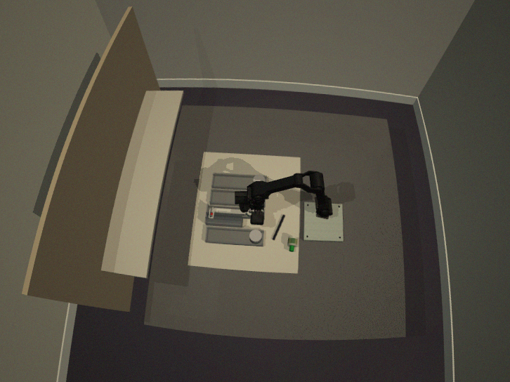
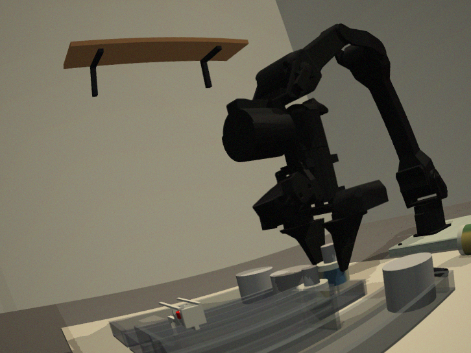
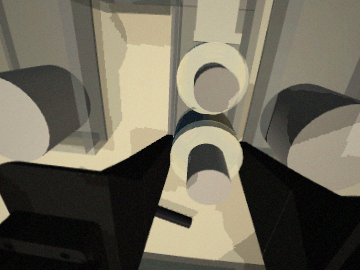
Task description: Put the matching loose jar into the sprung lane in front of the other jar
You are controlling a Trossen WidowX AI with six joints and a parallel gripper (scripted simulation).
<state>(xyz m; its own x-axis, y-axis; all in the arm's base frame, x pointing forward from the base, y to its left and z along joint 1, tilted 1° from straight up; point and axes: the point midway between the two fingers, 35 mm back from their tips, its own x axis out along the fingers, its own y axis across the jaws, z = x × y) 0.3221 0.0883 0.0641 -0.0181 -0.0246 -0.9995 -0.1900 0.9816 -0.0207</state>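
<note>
The black rod lies 12 cm behind my gripper tip, 4 cm to the left of it and 4 cm below it. Round my gripper tip: sprung lane: 13 cm ahead, 5 cm to the left, 3 cm below; then pale pusher part: 14 cm ahead, 6 cm to the left.
</note>
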